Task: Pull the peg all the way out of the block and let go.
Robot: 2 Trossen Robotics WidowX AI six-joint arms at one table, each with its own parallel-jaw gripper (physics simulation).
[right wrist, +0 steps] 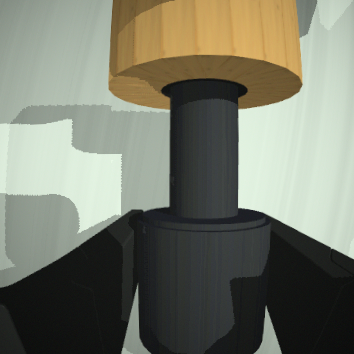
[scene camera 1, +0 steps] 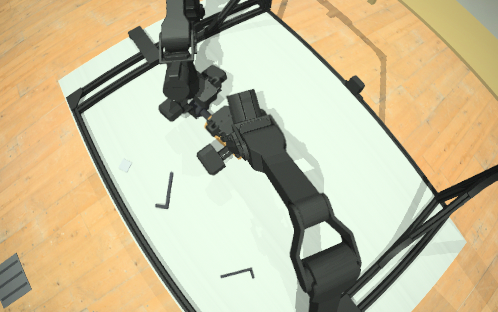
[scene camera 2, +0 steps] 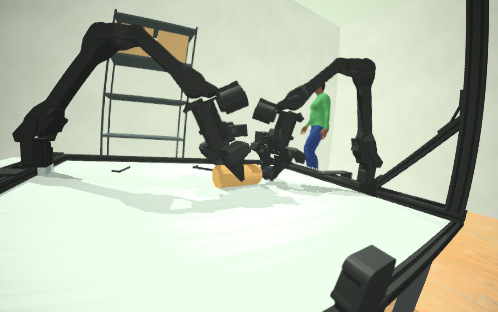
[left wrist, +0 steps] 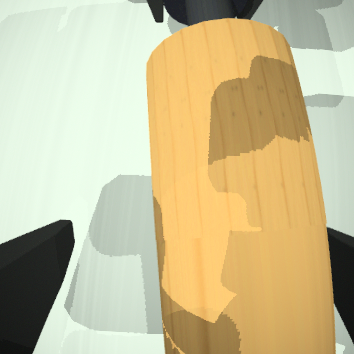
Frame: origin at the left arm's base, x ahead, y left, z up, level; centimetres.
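Seen in the pictures: left gripper, fingertip midpoint: (scene camera 2: 234,176) (left wrist: 197,237); right gripper, fingertip midpoint: (right wrist: 196,222) (scene camera 1: 201,113) (scene camera 2: 265,179) (left wrist: 200,18); left arm's base at its link origin: (scene camera 2: 36,164); right arm's base at its link origin: (scene camera 2: 364,183).
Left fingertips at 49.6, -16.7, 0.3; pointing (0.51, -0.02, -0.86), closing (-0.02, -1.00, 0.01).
Observation:
Pixels of each thing's top centre, then the offset from my left fingertips to it, as dx, dy, dz. "pt": a spot on its surface instead.
- orange wooden cylinder at its top centre: (left wrist: 270,223) (scene camera 1: 228,130) (scene camera 2: 238,164) +0.3, -1.3, +3.5
- dark grey peg at its top centre: (right wrist: 215,126) (scene camera 1: 208,113) (scene camera 2: 259,166) +7.7, -0.7, +2.8
- small pale square at a spot on its surface: (scene camera 1: 125,165) pt +12.7, +24.5, -1.9
The block is an orange wooden cylinder (scene camera 1: 221,141) (scene camera 2: 223,177) (left wrist: 235,175) (right wrist: 205,40) lying on its side on the white table, mostly hidden by the left gripper in scene camera 1. The dark grey peg (left wrist: 212,7) (right wrist: 204,155) has a thin shaft that enters the hole in the block's end, and a thicker head. My right gripper (scene camera 2: 270,176) (right wrist: 196,222) is shut on the peg's head; part of the shaft shows between head and block. My left gripper (scene camera 2: 241,176) (left wrist: 197,237) is open, its fingers on either side of the block, with a gap at the left finger in the left wrist view.
Two dark L-shaped bars (scene camera 1: 168,192) (scene camera 1: 240,273) lie on the table in scene camera 1, near a small pale square (scene camera 1: 125,165). A black frame (scene camera 1: 120,210) runs along the table's edges. The two arms' wrists are close together above the block.

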